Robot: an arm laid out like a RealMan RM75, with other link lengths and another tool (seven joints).
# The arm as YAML. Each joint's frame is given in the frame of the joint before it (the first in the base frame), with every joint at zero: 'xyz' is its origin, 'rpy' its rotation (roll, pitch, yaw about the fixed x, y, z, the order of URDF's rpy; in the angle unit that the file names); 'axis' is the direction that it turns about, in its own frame. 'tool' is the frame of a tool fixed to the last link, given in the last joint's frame.
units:
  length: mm
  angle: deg
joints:
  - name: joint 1
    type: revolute
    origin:
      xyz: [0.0, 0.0, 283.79]
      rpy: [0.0, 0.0, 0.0]
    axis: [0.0, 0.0, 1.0]
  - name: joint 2
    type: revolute
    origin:
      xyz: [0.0, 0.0, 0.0]
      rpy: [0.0, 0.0, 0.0]
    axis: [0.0, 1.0, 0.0]
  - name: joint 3
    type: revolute
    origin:
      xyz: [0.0, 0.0, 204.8]
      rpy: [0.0, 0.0, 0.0]
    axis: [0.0, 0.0, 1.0]
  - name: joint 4
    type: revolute
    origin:
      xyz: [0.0, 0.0, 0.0]
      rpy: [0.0, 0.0, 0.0]
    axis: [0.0, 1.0, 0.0]
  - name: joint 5
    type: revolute
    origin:
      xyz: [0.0, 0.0, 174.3]
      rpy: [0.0, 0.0, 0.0]
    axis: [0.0, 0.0, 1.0]
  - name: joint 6
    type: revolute
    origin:
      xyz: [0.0, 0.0, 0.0]
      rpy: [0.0, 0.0, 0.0]
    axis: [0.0, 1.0, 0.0]
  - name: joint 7
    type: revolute
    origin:
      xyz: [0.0, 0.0, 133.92]
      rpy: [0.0, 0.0, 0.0]
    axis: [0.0, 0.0, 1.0]
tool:
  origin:
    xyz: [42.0, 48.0, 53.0]
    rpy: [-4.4, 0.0, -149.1]
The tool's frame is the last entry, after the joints.
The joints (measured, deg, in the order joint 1, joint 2, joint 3, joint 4, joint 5, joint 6, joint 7), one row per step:
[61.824 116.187 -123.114 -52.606 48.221 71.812 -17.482]
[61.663 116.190 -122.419 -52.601 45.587 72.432 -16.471]
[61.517 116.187 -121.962 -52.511 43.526 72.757 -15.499]
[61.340 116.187 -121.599 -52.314 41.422 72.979 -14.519]
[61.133 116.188 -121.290 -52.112 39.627 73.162 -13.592]
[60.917 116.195 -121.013 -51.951 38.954 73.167 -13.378]
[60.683 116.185 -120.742 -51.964 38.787 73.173 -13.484]
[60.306 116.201 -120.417 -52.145 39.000 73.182 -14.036]
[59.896 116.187 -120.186 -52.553 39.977 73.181 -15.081]
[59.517 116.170 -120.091 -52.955 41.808 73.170 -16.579]
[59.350 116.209 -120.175 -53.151 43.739 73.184 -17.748]
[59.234 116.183 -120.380 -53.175 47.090 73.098 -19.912]
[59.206 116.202 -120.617 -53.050 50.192 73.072 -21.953]
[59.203 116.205 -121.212 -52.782 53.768 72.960 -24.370]
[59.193 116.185 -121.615 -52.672 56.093 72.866 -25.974]
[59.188 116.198 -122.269 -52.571 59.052 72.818 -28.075]
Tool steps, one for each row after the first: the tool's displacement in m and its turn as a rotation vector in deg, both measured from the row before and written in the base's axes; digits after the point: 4 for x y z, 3 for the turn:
[0.0038 0.0056 0.0037 1.785 -1.466 0.187]
[0.0032 0.0045 0.0027 1.597 -1.112 0.035]
[0.0038 0.0046 0.0028 1.662 -1.184 0.041]
[0.0035 0.0038 0.0025 1.499 -1.002 -0.103]
[0.0018 0.0013 0.0009 0.580 -0.273 -0.185]
[0.0007 0.0001 0.0003 0.117 0.080 -0.167]
[0.0002 -0.0012 -0.0003 -0.387 0.393 -0.135]
[-0.0012 -0.0030 -0.0012 -1.096 0.865 -0.070]
[-0.0023 -0.0050 -0.0020 -1.787 1.274 -0.164]
[-0.0027 -0.0053 -0.0022 -1.683 1.175 -0.324]
[-0.0041 -0.0079 -0.0029 -2.787 1.893 -0.409]
[-0.0038 -0.0073 -0.0024 -2.595 1.688 -0.350]
[-0.0034 -0.0083 -0.0023 -3.012 1.766 -0.212]
[-0.0024 -0.0051 -0.0013 -1.921 1.229 -0.045]
[-0.0029 -0.0070 -0.0015 -2.573 1.505 0.072]

